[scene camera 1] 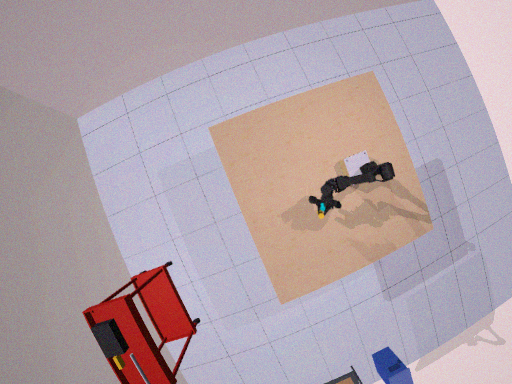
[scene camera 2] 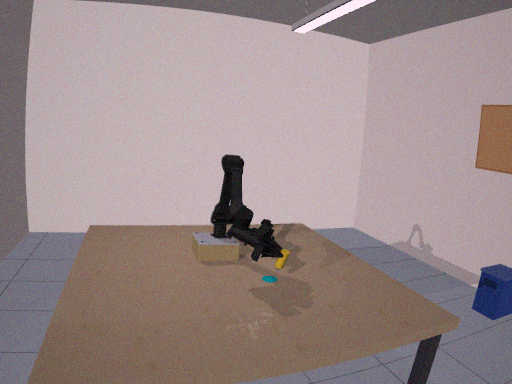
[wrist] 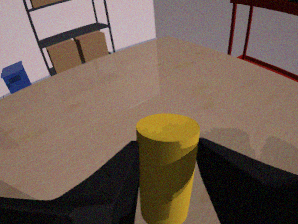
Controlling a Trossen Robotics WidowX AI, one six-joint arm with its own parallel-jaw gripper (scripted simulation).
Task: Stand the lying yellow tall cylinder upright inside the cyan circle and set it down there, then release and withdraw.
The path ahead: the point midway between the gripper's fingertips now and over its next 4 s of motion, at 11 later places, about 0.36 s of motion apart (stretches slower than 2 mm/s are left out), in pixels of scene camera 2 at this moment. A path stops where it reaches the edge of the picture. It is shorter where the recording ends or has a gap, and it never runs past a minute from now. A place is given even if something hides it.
My gripper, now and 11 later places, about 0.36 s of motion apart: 284, 254; 282, 252; 281, 250; 279, 247; 278, 245; 276, 243; 274, 240; 273, 239; 273, 240; 272, 247; 271, 254; 271, 261
